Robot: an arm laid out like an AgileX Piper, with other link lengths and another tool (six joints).
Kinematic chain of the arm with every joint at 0, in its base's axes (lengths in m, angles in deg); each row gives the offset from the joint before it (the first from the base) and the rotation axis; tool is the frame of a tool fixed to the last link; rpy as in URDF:
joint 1: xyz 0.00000 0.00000 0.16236 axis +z
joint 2: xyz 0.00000 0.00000 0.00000 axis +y
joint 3: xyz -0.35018 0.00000 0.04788 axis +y
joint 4: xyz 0.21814 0.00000 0.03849 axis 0.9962 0 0.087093
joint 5: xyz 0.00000 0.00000 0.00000 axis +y
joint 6: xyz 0.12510 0.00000 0.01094 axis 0.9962 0 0.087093
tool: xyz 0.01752 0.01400 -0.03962 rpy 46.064 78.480 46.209
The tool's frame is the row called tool.
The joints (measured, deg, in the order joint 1, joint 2, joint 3, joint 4, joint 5, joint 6), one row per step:
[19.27, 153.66, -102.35, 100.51, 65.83, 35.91]
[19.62, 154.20, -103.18, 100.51, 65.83, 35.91]
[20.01, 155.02, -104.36, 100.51, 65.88, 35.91]
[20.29, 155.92, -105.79, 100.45, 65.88, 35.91]
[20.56, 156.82, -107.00, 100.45, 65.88, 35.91]
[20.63, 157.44, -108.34, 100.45, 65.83, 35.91]
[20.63, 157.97, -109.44, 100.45, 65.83, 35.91]
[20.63, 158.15, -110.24, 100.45, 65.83, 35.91]
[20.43, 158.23, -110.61, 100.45, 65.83, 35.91]
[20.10, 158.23, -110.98, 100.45, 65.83, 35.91]
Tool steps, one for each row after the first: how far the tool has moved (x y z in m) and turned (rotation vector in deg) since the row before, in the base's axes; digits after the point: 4 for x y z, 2 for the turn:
[-0.0003, 0.0036, -0.0020, 0.10, -0.27, 0.35]
[0.0000, 0.0042, -0.0033, 0.16, -0.34, 0.42]
[0.0009, 0.0034, -0.0032, 0.14, -0.51, 0.32]
[0.0005, 0.0031, -0.0041, 0.11, -0.29, 0.27]
[0.0021, 0.0015, -0.0008, 0.22, -0.68, 0.03]
[0.0019, 0.0007, -0.0008, 0.20, -0.53, 0.00]
[0.0014, 0.0005, 0.0015, 0.22, -0.58, 0.00]
[0.0018, -0.0015, 0.0007, 0.10, -0.27, -0.20]
[0.0026, -0.0026, 0.0016, 0.13, -0.35, -0.33]

